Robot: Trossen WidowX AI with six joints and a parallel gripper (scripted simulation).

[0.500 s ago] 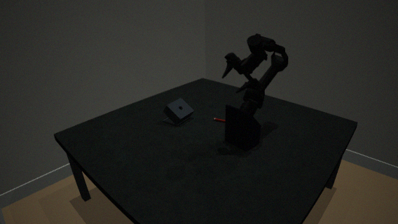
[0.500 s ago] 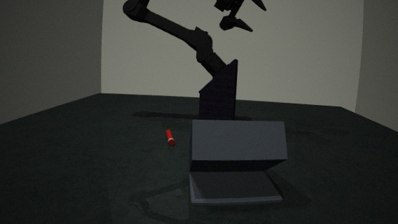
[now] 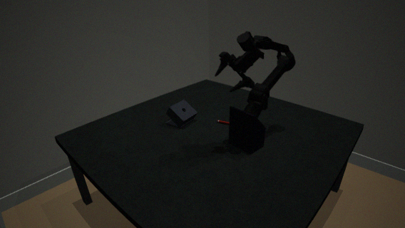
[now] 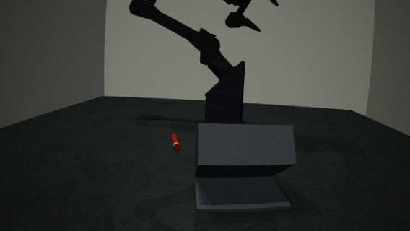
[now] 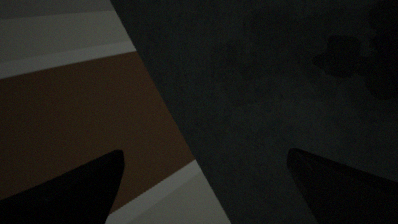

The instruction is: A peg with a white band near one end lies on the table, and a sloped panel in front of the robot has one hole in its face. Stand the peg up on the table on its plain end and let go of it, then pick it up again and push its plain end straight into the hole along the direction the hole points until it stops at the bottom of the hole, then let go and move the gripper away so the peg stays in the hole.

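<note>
The red peg is 160 mm ahead of my gripper tip, 220 mm to the right of it and 310 mm below it. Also, from my gripper tip: grey sloped panel: 340 mm ahead, 100 mm to the right, 260 mm below.
</note>
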